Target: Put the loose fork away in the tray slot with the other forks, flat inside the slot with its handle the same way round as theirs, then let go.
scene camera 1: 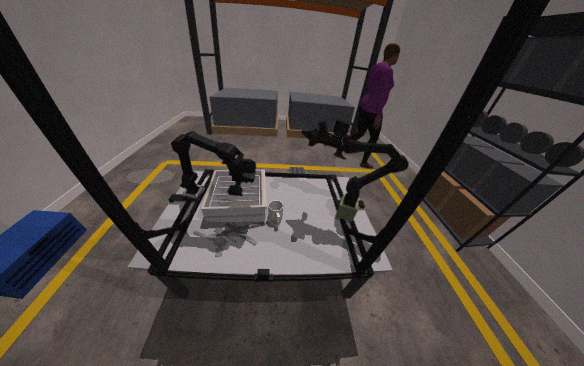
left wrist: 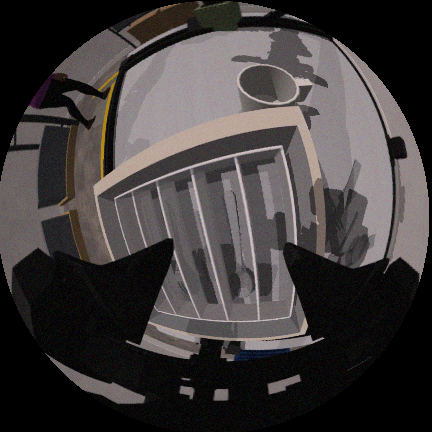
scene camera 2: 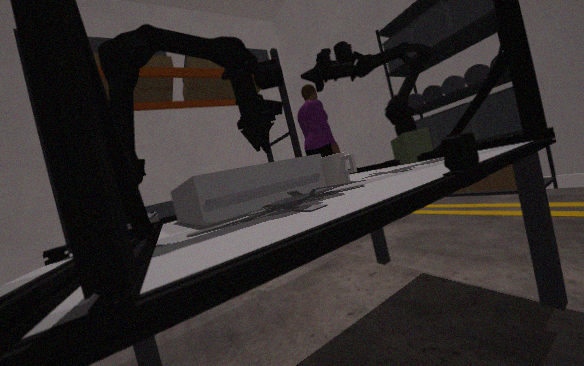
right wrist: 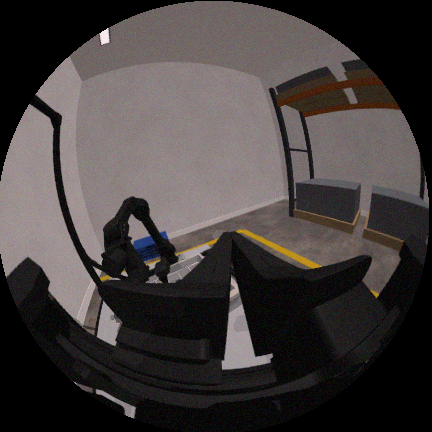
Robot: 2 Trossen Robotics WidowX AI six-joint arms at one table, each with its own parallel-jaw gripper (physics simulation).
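Observation:
Loose cutlery (scene camera 1: 247, 236) (scene camera 2: 312, 206) (left wrist: 353, 187) lies in a crossed pile on the table in front of the tray, partly in shadow; the loose fork is hard to tell from the other pieces. The tray (scene camera 1: 234, 216) (scene camera 2: 250, 190) (left wrist: 200, 136) has long slots. In the left wrist view, fork tines (left wrist: 182, 286) show in one slot at their lower end. My left gripper (scene camera 1: 235, 190) (scene camera 2: 263, 149) (left wrist: 230, 247) is open and empty, pointing down above the tray. My right gripper (scene camera 1: 304, 133) (scene camera 2: 303, 75) (right wrist: 228, 237) is shut, empty and raised high over the table's right half.
A mug (scene camera 1: 275, 212) (scene camera 2: 336, 169) (left wrist: 270, 85) stands close to the tray's right end in scene camera 1, its handle outward. A spoon (left wrist: 244, 286) lies in another tray slot. A green block (scene camera 1: 347, 209) (scene camera 2: 412, 145) is by the right arm's base. Dark frame posts surround the table.

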